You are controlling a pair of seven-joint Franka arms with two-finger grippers.
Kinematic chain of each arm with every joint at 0, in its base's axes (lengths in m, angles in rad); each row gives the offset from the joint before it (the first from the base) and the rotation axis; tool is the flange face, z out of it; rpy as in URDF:
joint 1: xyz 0 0 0.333 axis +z
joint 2: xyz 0 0 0 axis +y
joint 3: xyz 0 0 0.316 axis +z
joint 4: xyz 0.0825 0 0 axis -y
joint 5: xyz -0.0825 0 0.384 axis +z
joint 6: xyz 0 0 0 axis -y
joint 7: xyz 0.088 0 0 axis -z
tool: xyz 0 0 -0.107 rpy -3.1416 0 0
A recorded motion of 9 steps. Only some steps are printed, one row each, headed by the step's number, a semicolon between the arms.
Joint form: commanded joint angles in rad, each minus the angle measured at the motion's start. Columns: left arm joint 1, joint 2, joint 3, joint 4, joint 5, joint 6, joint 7; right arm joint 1, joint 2, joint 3, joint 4, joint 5, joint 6, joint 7.
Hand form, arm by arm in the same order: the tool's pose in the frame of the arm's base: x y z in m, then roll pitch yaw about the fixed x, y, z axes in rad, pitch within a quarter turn. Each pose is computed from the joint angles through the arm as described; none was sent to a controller.
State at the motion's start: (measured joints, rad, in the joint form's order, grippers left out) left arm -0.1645 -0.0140 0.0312 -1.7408 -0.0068 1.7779 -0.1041; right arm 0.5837 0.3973 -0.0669 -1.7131 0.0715 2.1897 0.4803
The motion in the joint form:
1: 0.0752 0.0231 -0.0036 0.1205 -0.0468 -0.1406 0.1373; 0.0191 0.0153 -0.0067 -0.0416 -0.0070 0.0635 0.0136
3: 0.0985 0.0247 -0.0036 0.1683 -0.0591 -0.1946 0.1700; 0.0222 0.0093 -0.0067 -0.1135 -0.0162 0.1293 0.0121
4: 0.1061 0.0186 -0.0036 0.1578 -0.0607 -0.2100 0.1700; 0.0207 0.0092 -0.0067 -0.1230 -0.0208 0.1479 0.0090
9: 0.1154 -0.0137 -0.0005 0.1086 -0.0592 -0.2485 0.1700; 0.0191 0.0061 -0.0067 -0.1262 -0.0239 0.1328 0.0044
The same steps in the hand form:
1: 0.5610 -0.0401 0.6019 3.0886 -0.0096 -0.0913; 0.5693 0.3401 0.3435 -3.0792 -0.0652 0.0022
3: 0.5582 -0.0285 0.6191 3.0761 -0.0044 -0.1033; 0.5587 0.3344 0.3211 -3.0875 -0.0698 0.0094
4: 0.5547 -0.0244 0.6162 3.0731 0.0152 -0.0968; 0.5587 0.3329 0.3187 -3.0868 -0.0799 0.0133
9: 0.5398 -0.0170 0.6076 3.0698 0.0704 -0.0871; 0.5573 0.3308 0.3178 -3.0963 -0.0678 0.0189

